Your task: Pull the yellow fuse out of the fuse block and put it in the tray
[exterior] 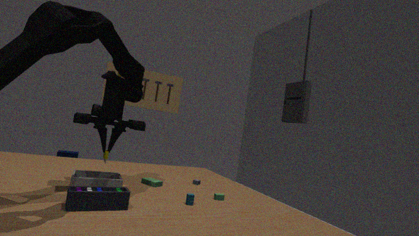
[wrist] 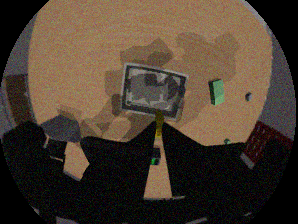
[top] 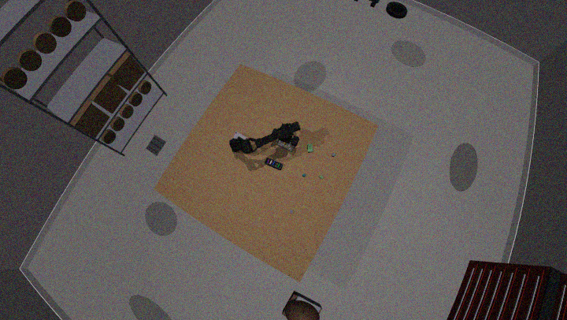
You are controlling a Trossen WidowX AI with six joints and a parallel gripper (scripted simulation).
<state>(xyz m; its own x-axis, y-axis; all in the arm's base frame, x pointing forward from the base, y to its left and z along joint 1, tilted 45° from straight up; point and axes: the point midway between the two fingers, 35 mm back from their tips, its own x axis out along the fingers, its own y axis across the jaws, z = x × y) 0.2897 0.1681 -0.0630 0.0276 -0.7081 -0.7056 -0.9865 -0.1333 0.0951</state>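
The grey tray is 10 mm behind my gripper tip, 30 mm to the left of it and 100 mm below it. Also, from my gripper tip: teal cylinder 220 mm ahead, 120 mm to the right, 90 mm below; then flat green block 160 mm ahead, 80 mm to the left, 90 mm below; then yellow fuse 10 mm below.
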